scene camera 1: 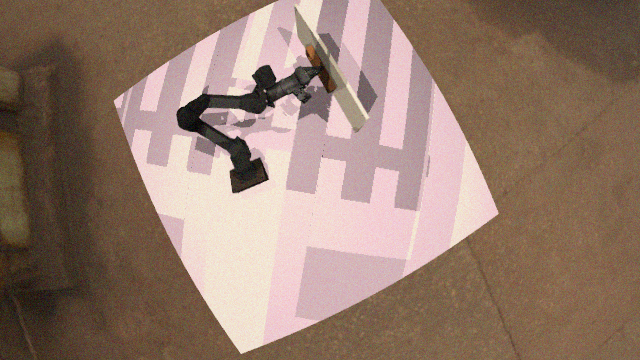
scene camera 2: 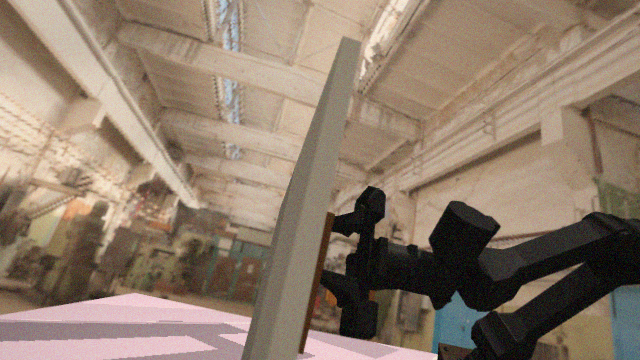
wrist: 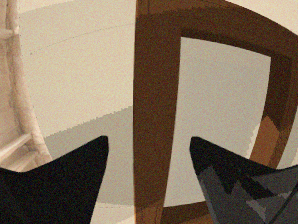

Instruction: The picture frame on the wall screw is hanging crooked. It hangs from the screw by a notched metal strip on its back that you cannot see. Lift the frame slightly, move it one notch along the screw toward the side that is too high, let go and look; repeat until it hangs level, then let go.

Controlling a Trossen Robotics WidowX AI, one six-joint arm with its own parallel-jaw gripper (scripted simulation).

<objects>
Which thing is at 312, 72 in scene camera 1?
The gripper.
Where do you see a picture frame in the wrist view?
220, 77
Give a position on a picture frame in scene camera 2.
330, 216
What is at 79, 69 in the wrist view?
A wall panel.
</objects>
